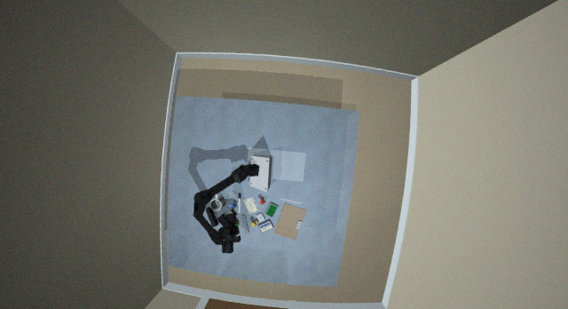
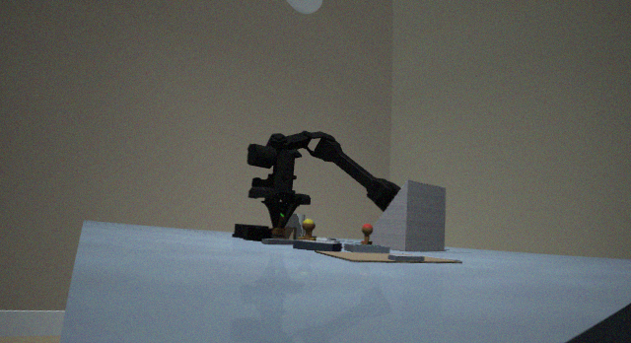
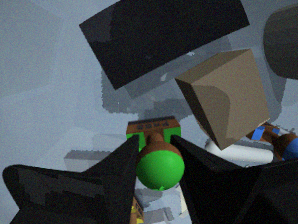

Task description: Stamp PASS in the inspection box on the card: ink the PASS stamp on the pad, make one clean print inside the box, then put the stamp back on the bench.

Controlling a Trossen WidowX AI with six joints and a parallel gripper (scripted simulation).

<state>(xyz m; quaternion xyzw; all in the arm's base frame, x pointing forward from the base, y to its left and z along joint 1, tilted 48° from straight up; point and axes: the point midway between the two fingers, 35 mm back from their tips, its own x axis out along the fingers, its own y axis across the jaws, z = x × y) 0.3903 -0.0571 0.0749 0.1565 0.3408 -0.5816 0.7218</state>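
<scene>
My gripper tip is now right at the green-knobbed stamp. From my gripper tip the other things lie so: black block (20 mm ahead, 80 mm to the right, 20 mm below); then brown box (40 mm behind, 50 mm to the right, 20 mm below); then grey strip (10 mm ahead, 60 mm to the left, 30 mm below).
</scene>
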